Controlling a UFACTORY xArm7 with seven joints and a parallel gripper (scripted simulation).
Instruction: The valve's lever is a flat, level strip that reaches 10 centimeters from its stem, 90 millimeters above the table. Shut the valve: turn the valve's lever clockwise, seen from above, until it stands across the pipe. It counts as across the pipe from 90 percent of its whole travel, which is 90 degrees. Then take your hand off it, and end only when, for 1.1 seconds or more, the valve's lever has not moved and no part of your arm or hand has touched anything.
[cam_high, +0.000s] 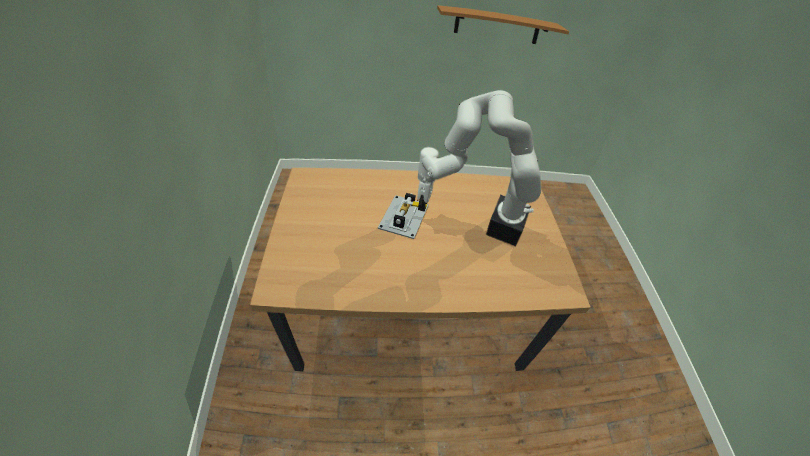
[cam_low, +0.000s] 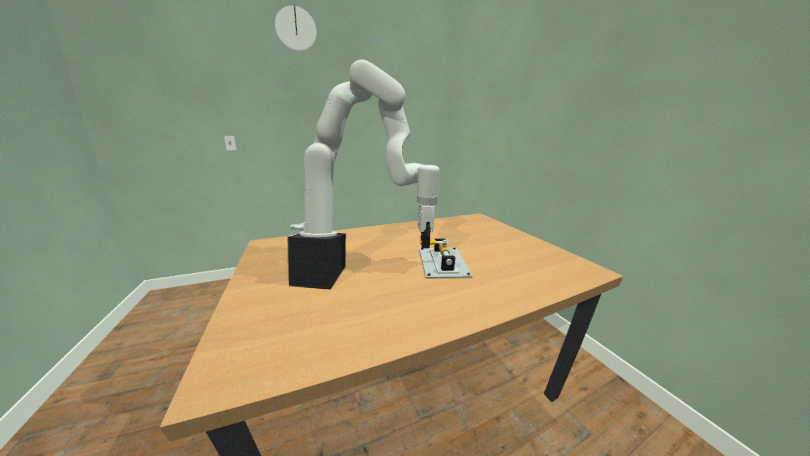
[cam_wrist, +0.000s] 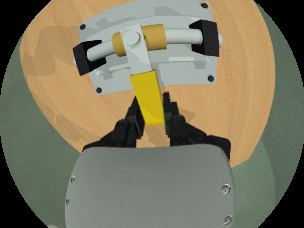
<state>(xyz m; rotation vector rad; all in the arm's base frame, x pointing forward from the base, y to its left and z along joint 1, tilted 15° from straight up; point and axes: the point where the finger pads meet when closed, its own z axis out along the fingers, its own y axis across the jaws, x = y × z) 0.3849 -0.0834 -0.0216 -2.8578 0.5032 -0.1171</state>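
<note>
Right now the yellow lever is 40 mm ahead of my hand and 10 mm to the right of it.
</note>
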